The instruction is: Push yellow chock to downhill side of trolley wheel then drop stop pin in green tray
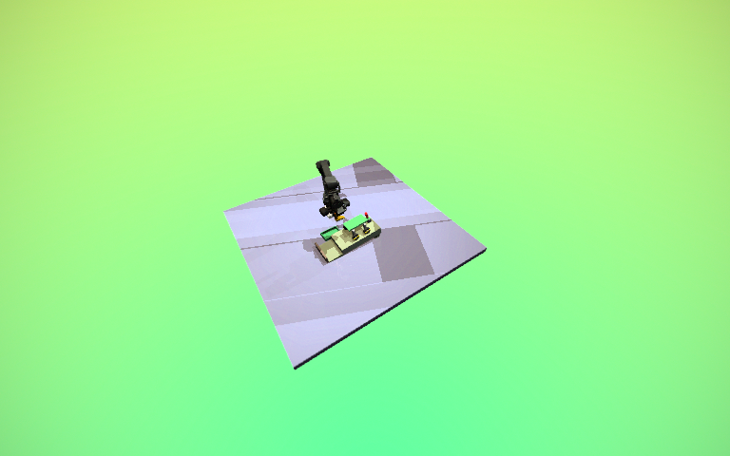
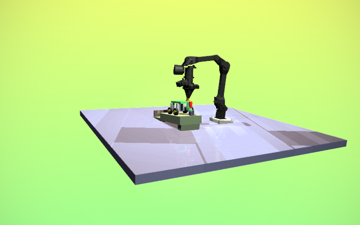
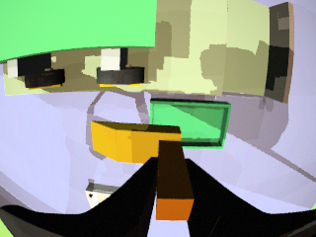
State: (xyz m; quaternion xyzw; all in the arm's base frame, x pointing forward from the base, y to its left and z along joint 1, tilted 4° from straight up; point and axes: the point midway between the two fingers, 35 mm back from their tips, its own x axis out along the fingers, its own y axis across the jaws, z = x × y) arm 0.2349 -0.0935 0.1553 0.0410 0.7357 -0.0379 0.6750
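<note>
My gripper tip is now 170 mm to the right of the red-headed stop pin, 100 mm short of it and 30 mm above it. Round my gripper tip: trolley (110 mm ahead, 70 mm to the left, 50 mm below); olive ramp (110 mm below, 110 mm ahead, 70 mm to the left); yellow chock (20 mm to the left, 10 mm below).
</note>
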